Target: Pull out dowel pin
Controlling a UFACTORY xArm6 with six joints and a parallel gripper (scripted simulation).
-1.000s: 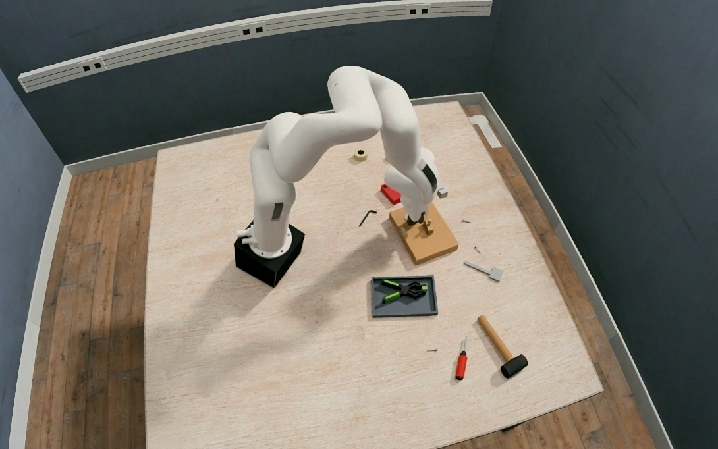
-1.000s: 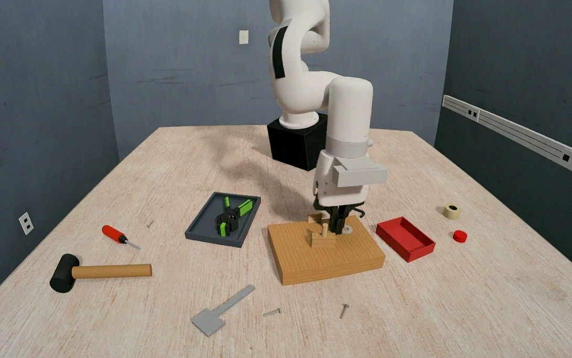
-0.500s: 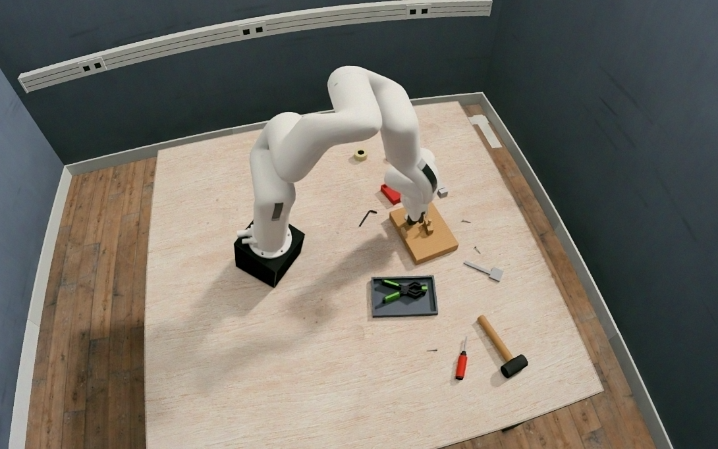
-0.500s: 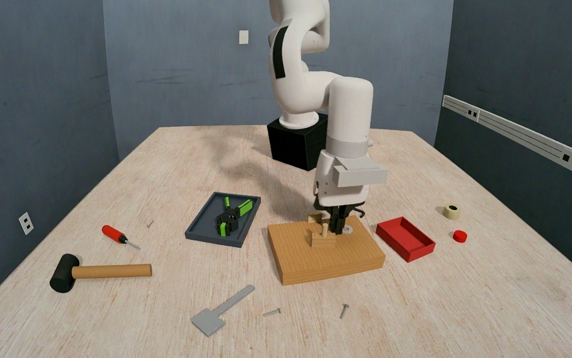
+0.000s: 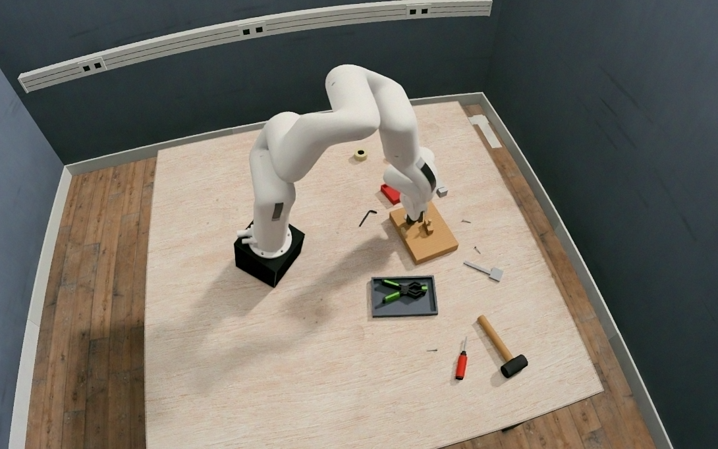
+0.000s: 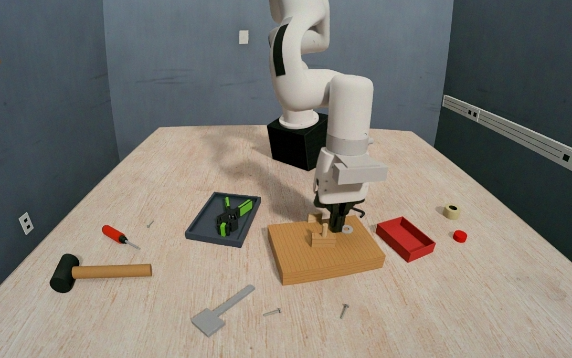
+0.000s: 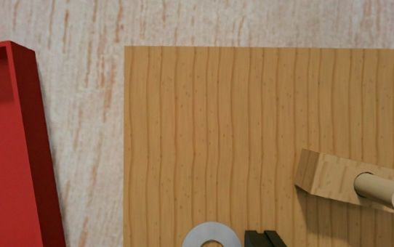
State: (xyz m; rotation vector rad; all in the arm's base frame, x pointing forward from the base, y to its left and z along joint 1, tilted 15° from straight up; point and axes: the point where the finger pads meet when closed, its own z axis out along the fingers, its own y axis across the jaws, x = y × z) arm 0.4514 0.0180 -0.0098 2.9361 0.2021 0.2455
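Now: hand 5 cm short of the dowel pin and 4 cm to the left of it. Also, from my hand: small wooden block 5 cm ahead, 4 cm to the right, 1 cm below; hex key 12 cm behind, 9 cm to the left, 5 cm below; washer 2 cm to the left, 2 cm below.
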